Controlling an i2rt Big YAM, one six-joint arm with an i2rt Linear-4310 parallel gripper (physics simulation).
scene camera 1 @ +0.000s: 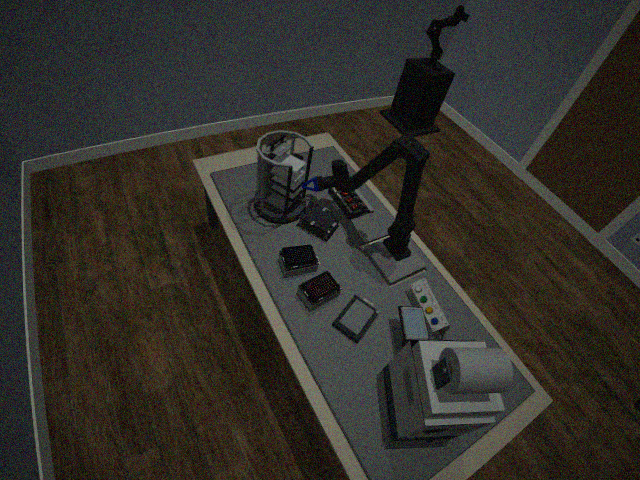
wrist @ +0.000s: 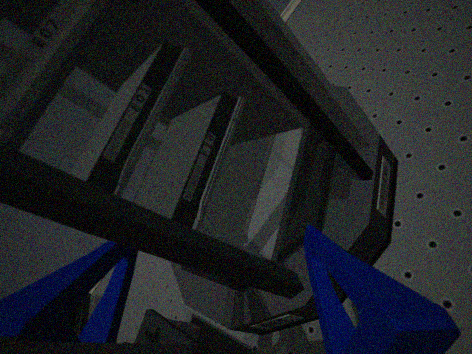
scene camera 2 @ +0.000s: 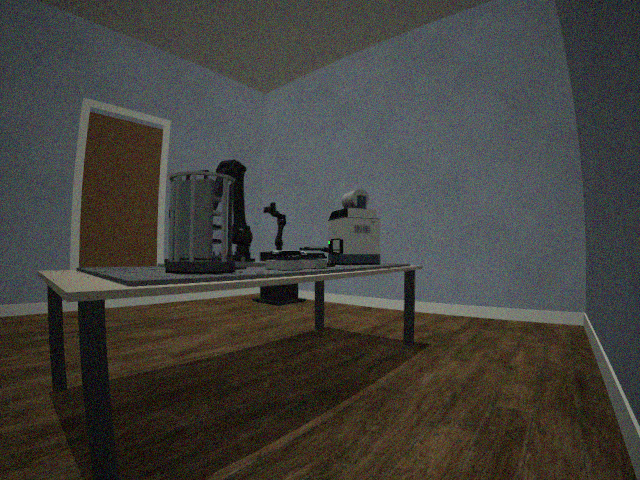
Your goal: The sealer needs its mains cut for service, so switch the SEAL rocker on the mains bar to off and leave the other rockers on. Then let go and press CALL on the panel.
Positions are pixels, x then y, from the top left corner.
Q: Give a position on a cylindrical wire rack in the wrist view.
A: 212, 141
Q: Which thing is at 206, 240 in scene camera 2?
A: A cylindrical wire rack.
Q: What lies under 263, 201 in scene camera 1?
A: A cylindrical wire rack.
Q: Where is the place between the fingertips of the gripper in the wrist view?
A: At 221, 234
